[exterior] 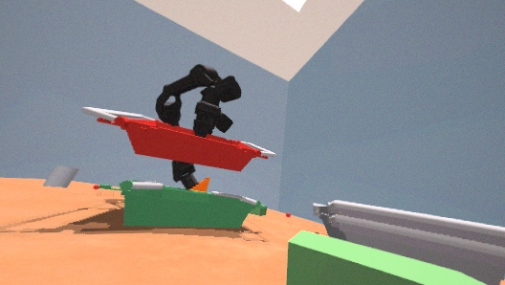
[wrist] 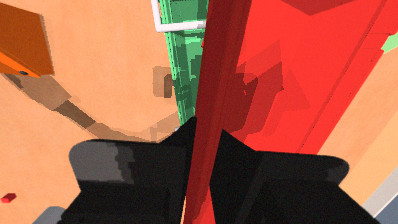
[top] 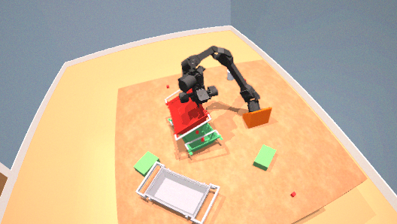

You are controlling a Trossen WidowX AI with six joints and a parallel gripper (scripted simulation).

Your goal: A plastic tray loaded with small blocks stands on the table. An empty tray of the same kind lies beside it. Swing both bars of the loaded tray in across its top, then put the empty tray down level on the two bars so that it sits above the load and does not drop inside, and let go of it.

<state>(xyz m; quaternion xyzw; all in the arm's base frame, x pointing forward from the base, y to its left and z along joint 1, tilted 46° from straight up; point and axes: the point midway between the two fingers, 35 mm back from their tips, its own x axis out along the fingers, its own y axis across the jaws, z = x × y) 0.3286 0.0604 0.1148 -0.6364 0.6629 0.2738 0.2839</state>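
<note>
Right now the red tray is 7 cm ahead of my gripper tip and 1 cm above it.
</note>
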